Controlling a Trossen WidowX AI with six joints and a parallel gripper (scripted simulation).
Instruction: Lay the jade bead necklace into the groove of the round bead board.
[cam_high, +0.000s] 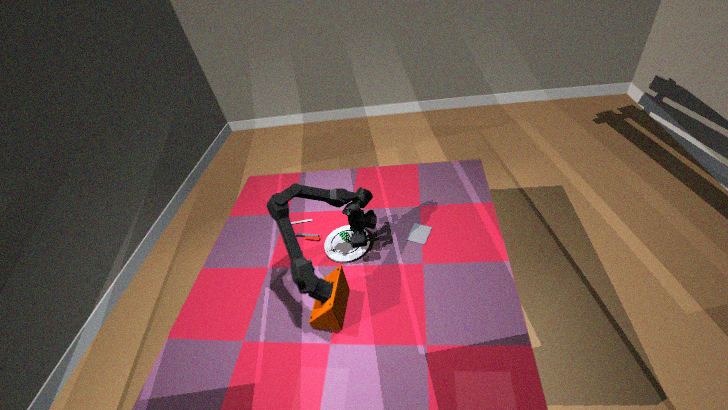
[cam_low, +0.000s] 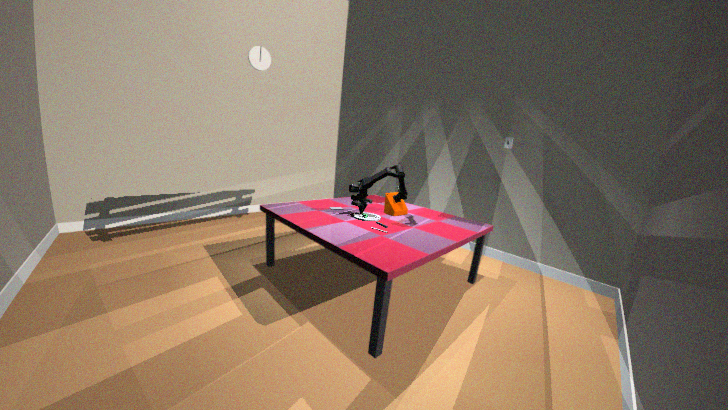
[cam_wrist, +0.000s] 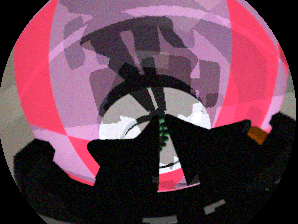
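Right now my gripper tip is 6 cm to the right of the round white bead board and 1 cm above it. From my gripper tip the other things lie so: red-handled tool: 5 cm ahead, 24 cm to the left, 1 cm below; flat grey pad: 3 cm ahead, 25 cm to the right, 1 cm below; thin white rod: 15 cm ahead, 31 cm to the left, 1 cm below.
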